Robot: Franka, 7 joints.
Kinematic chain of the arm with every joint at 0, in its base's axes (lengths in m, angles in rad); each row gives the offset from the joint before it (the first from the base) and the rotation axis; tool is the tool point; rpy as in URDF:
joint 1: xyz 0 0 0.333 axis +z
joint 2: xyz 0 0 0 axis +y
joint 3: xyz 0 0 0.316 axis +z
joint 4: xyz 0.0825 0 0 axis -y
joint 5: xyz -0.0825 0 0.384 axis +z
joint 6: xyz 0 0 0 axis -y
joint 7: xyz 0.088 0 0 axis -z
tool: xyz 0 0 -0.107 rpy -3.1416 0 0
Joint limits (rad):
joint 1: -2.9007..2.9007
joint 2: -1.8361..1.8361
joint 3: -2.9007..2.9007
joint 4: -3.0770..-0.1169
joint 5: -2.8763..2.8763
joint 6: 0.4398..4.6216
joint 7: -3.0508..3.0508
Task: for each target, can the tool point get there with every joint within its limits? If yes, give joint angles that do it. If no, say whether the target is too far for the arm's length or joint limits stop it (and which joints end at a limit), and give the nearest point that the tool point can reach.
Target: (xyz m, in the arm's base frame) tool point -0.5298 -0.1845 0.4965
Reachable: yes | joints -2.2363 0.5858 -0.9961 -1.2880 -2.4009 4.3040 1.9629
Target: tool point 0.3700 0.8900 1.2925
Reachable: no: too far | nearest point 0.2334 0.5614 0.9382 | short by 0.502 m
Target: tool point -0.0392 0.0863 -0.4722
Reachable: no: joint limits stop it (at a limit: joint 2) | nearest point -0.0553 0.1218 -0.3393 | short by 0.139 m
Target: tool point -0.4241 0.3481 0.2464
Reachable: yes | joints 1.1848 1.0433 1.1908 -2.1080 -2.1807 2.8970 -2.3340
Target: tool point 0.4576 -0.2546 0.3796
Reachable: yes | joints -2.0328 1.3218 1.6971 -2.2672 -1.0571 2.2280 1.8260
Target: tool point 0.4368 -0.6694 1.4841
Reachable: no: too far | nearest point 0.2674 -0.4098 1.0377 | short by 0.544 m
